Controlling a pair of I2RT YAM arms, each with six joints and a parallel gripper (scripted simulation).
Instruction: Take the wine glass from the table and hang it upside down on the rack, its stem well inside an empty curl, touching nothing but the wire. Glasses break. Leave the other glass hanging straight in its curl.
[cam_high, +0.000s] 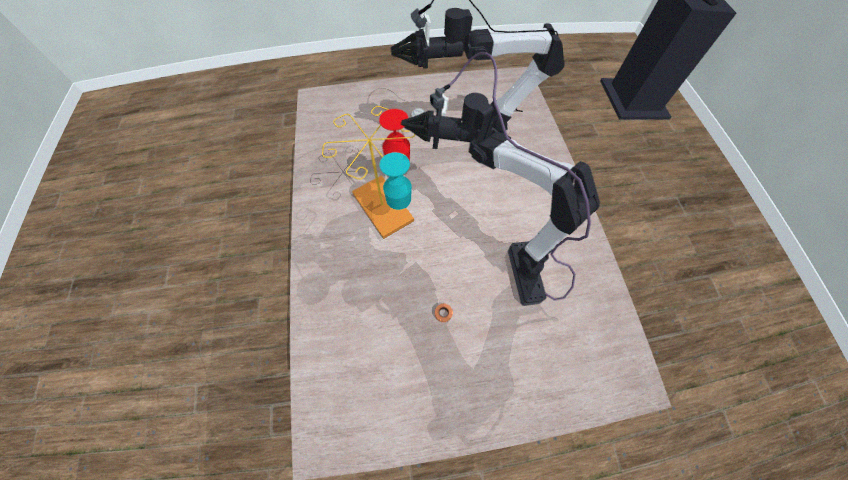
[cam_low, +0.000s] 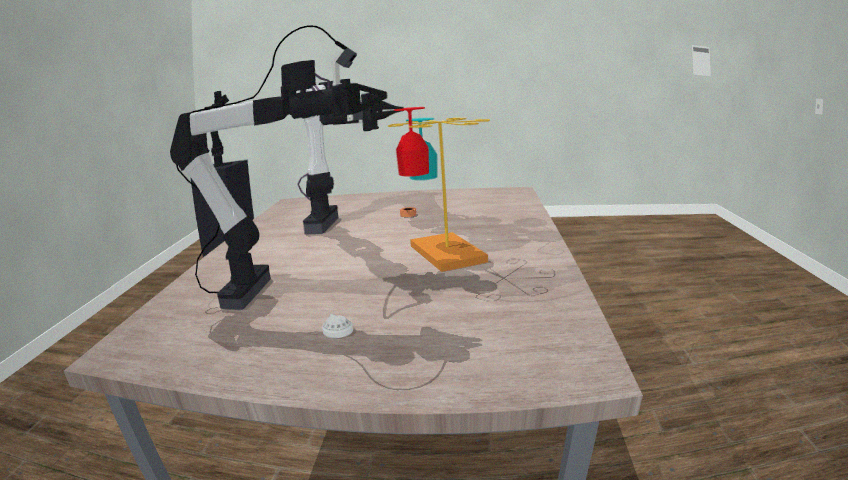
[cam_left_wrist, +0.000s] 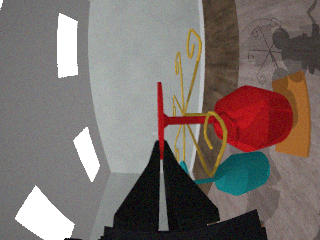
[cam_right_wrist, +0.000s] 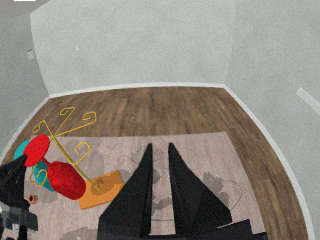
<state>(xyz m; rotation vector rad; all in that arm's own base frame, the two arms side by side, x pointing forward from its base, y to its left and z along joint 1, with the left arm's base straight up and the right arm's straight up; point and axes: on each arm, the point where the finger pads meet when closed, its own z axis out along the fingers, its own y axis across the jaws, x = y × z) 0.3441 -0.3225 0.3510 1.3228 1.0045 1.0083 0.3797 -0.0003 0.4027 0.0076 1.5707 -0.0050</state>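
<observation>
Right now the red wine glass is 3 cm ahead of my left hand, 2 cm to the right of it and 7 cm below it. Round my left hand: teal glass 3 cm ahead, 10 cm to the left, 10 cm below; yellow wire rack 10 cm ahead, 1 cm to the left, 21 cm below; white dial 6 cm behind, 43 cm to the right, 37 cm below.
</observation>
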